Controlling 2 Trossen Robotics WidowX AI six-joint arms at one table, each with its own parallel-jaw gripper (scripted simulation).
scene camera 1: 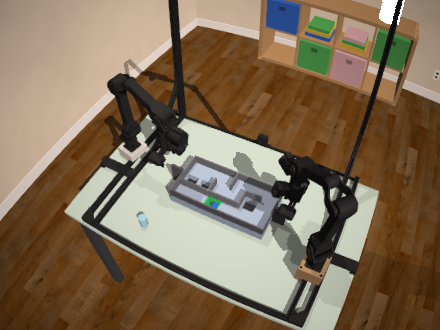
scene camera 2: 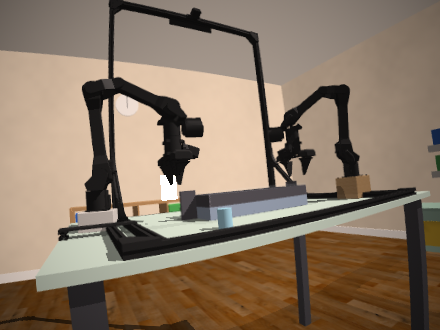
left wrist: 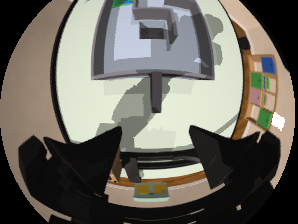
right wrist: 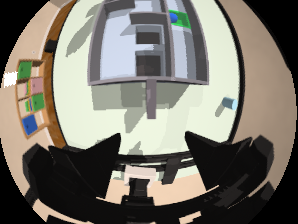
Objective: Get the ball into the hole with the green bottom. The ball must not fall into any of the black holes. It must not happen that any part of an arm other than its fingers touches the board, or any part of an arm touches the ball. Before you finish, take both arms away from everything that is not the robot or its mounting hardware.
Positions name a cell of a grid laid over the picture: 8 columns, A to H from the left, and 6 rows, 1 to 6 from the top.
Labels:
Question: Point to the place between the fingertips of my left gripper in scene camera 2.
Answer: F4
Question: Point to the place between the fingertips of my right gripper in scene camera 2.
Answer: At D4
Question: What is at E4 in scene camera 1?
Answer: A maze board.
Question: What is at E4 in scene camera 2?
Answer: A maze board.

